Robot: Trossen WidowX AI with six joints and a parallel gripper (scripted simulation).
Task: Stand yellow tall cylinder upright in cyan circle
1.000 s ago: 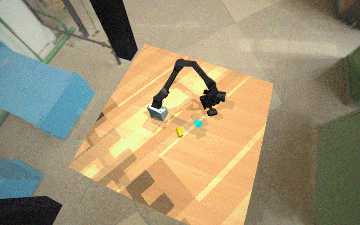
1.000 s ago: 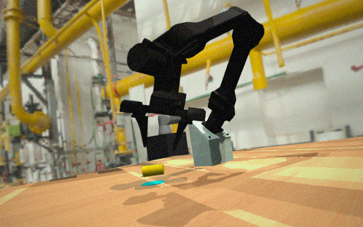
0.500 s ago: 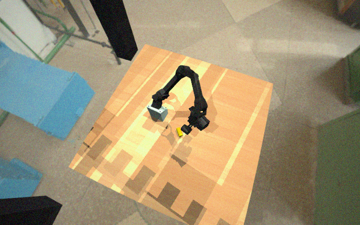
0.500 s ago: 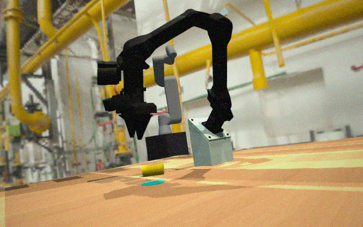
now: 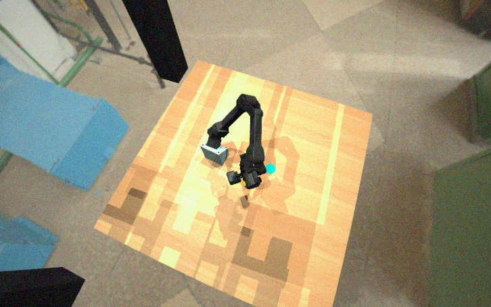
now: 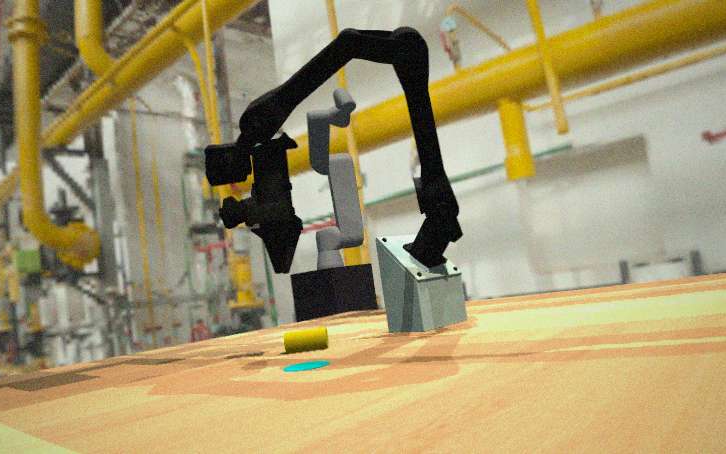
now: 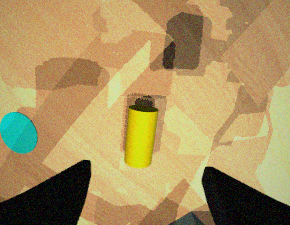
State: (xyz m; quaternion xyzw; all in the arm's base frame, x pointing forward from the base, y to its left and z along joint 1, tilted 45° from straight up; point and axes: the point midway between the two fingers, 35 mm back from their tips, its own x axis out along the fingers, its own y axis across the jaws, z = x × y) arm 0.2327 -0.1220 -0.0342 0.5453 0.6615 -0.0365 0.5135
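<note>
Right now the yellow tall cylinder is 110 mm below my gripper tip, 20 mm to the left of it and 20 mm behind it. The rest, counted from my gripper tip: cyan circle: 140 mm to the left, 130 mm below, 100 mm ahead.
</note>
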